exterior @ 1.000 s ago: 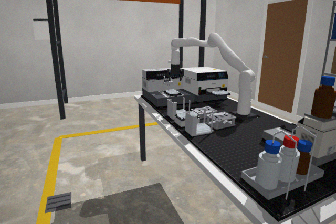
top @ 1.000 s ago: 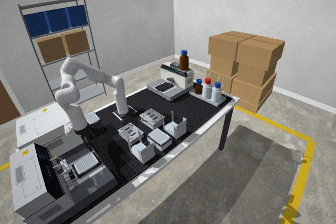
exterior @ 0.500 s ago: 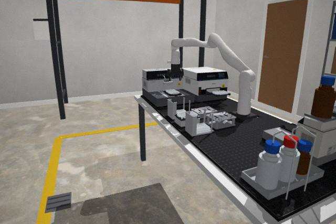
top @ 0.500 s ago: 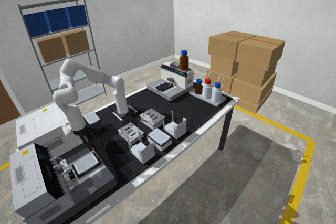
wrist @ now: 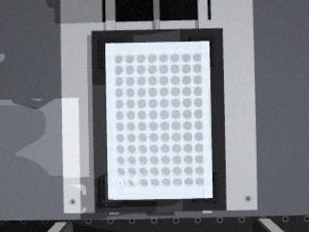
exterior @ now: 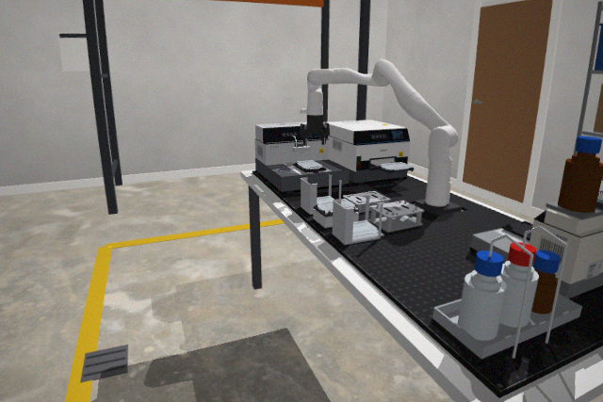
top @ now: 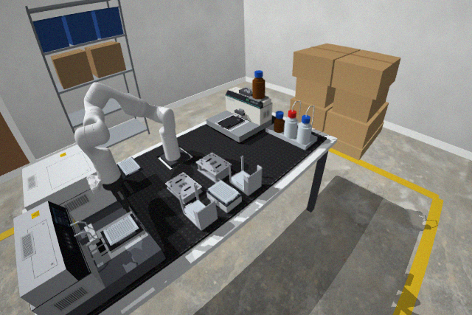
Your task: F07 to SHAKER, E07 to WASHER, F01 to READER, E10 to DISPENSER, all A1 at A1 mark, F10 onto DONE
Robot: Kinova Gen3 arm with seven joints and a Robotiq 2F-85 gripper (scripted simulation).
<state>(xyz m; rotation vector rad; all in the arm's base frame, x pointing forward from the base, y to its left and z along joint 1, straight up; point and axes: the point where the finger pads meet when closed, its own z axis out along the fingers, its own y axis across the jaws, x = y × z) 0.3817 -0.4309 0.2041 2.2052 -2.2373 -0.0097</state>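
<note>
My gripper is now 13 cm above the washer stage and 6 cm to the left of it. Round my hand: dispenser deck (92 cm to the left, 35 cm behind, 19 cm below); then brown bottle (108 cm to the left, 24 cm behind, 7 cm above); then dispenser stage (90 cm to the left, 35 cm behind, 15 cm below).
</note>
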